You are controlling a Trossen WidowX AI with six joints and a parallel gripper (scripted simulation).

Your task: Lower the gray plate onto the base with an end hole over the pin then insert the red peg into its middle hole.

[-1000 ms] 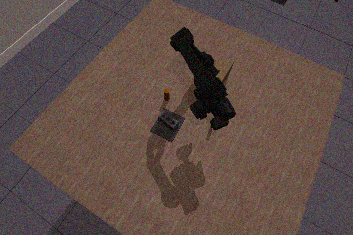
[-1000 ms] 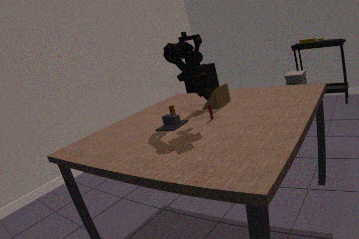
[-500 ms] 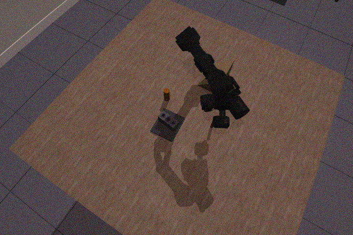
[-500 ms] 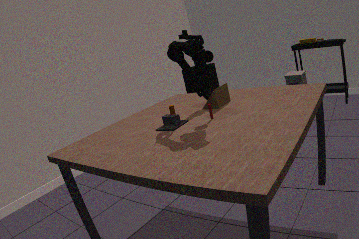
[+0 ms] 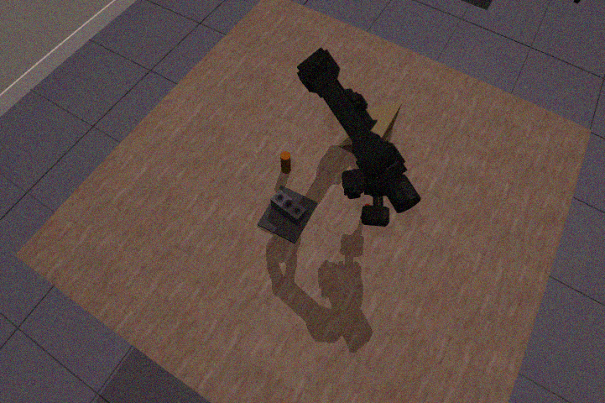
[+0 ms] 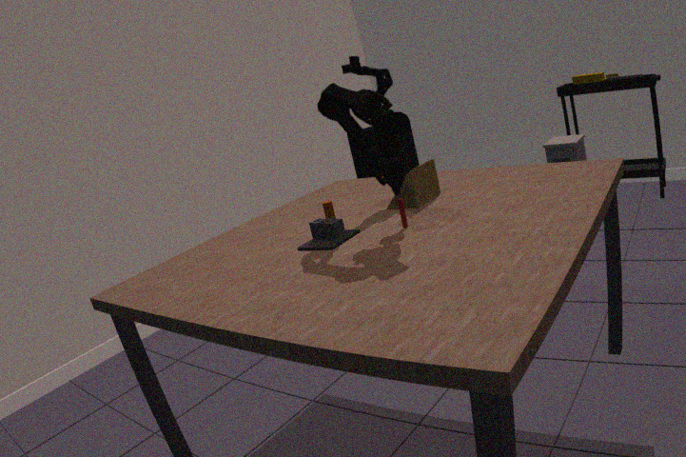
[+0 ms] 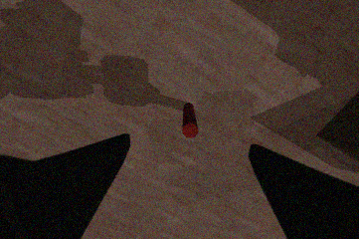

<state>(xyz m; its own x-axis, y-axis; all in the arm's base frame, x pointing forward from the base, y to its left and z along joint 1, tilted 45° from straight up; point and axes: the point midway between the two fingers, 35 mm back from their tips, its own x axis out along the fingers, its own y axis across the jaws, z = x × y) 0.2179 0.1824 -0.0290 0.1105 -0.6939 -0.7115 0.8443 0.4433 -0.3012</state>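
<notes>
Right now the red peg is 6 cm below my gripper tip. From my gripper tip the other things lie so: orange cylinder: 27 cm to the right, 6 cm below, 1 cm ahead; dark flat base: 17 cm to the right, 12 cm ahead, 9 cm below; gray plate: 18 cm to the right, 12 cm ahead, 6 cm below.
</notes>
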